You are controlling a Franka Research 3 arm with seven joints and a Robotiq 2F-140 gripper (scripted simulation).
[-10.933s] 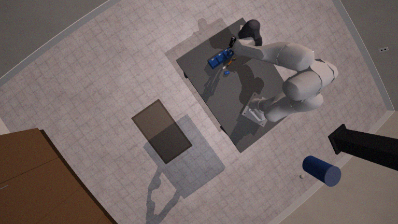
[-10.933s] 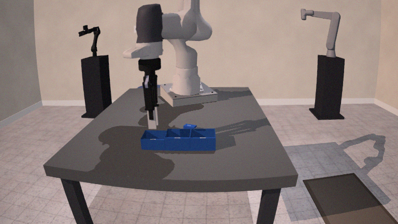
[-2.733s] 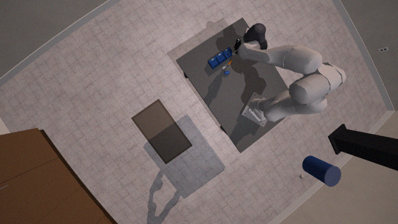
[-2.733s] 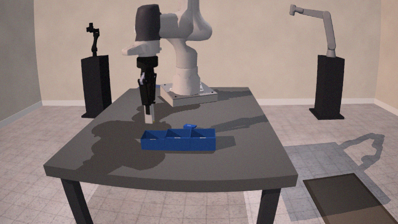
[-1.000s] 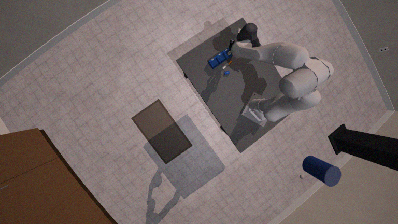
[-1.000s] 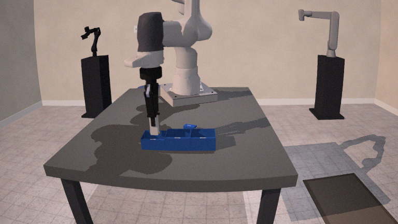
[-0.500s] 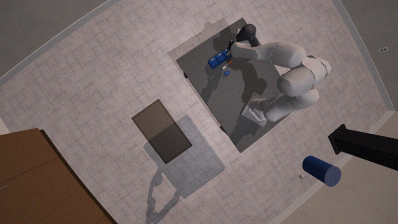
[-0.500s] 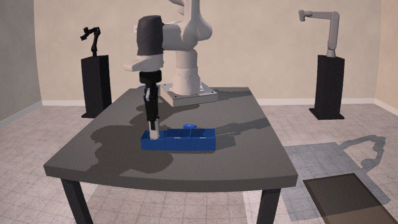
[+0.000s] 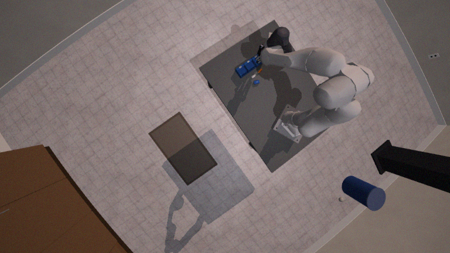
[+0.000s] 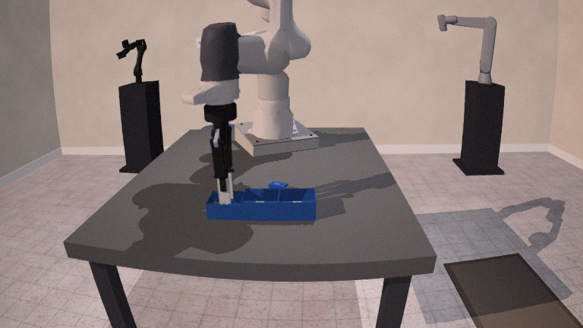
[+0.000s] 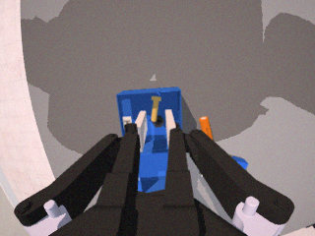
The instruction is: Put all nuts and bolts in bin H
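My gripper is now 5 cm above the dark round piece and 1 cm to the right of it. The rest, counted from my hand: orange stick-like thing 8 cm behind, 5 cm below, 3 cm to the left; blue bin 8 cm to the left, 4 cm below; yellow bolt 4 cm below, 2 cm to the right.
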